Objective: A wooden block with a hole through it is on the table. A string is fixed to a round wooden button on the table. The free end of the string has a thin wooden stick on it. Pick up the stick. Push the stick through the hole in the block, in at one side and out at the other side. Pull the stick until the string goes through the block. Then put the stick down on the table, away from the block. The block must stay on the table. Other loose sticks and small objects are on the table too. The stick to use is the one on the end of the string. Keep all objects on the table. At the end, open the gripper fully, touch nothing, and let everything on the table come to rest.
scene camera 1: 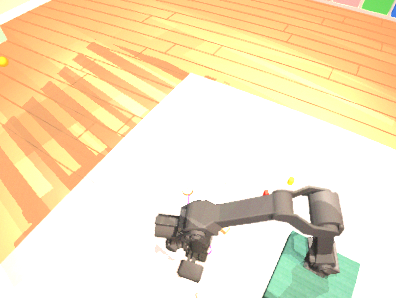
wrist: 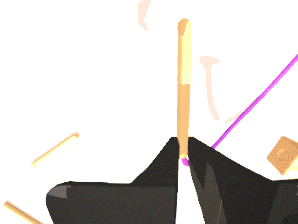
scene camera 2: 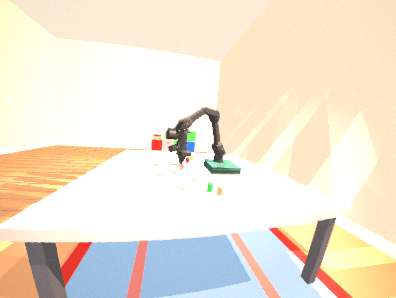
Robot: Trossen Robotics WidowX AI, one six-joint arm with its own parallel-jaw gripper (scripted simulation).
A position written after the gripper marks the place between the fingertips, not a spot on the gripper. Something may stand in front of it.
Observation:
In view: the gripper (scene camera 1: 199, 253) and a thin wooden stick (wrist: 184, 31).
The gripper also shows in the wrist view (wrist: 181, 143).

